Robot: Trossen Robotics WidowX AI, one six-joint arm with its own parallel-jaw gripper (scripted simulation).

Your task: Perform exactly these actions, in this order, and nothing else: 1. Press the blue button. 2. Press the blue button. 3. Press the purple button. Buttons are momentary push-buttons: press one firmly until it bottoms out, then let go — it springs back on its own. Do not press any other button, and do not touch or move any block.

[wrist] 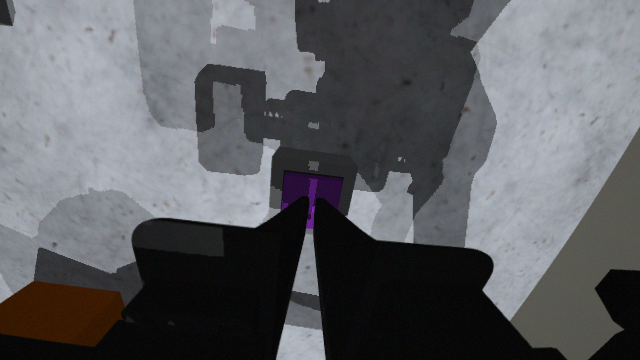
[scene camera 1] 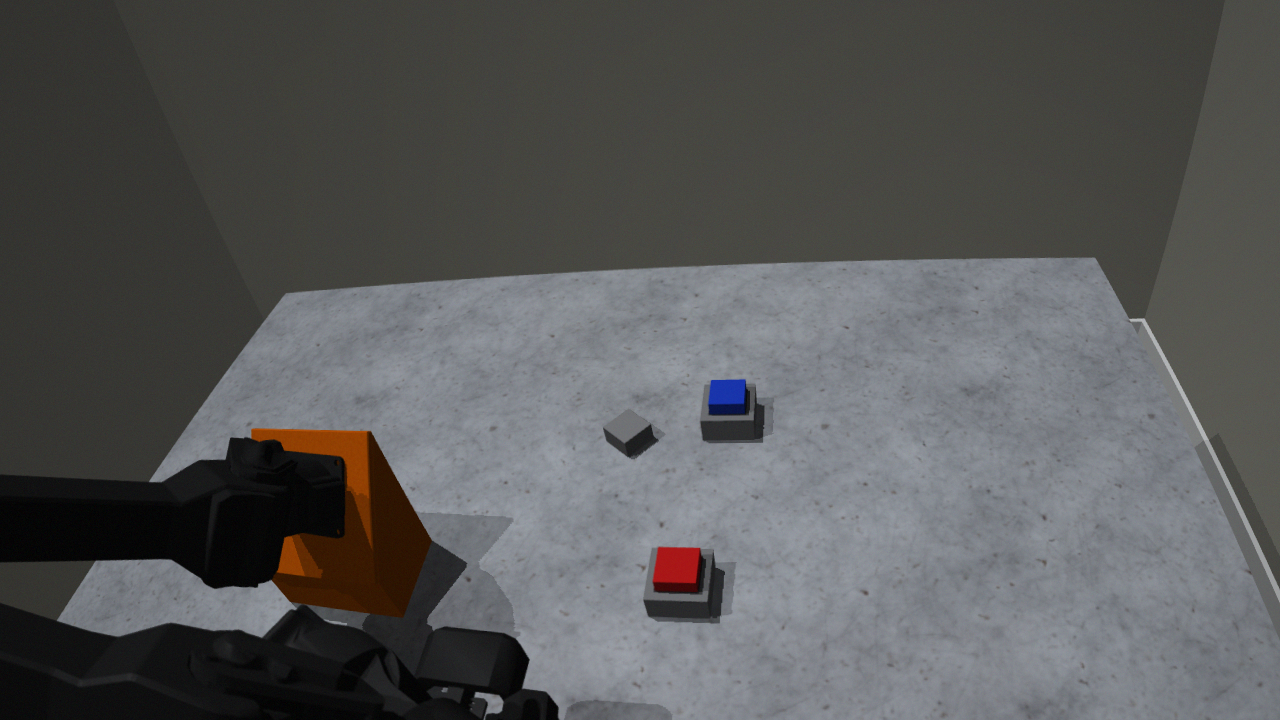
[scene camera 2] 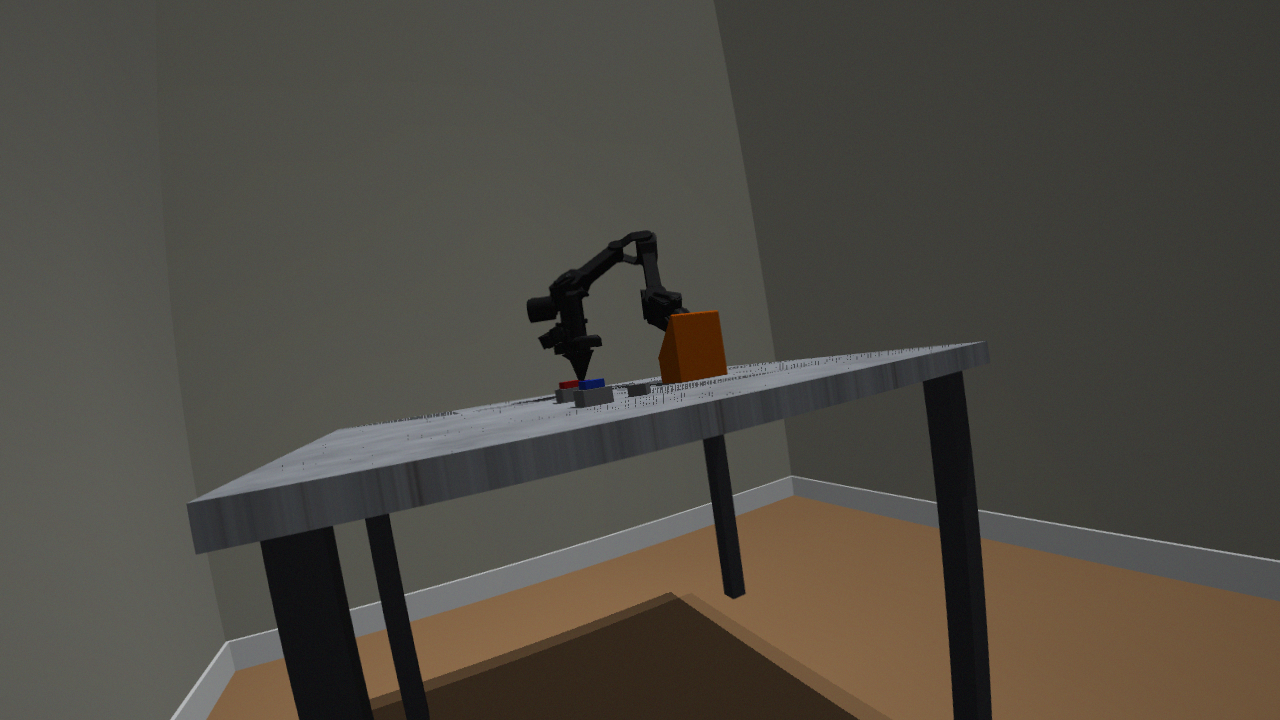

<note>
In view: my gripper [scene camera 2: 581,380], a purple button [wrist: 296,185], a small grey block [scene camera 1: 628,432], a red button [scene camera 1: 677,568] and a blue button [scene camera 1: 726,396].
My gripper is seen too in the wrist view [wrist: 311,204]. The wrist view misses the small grey block: it is out of frame.
</note>
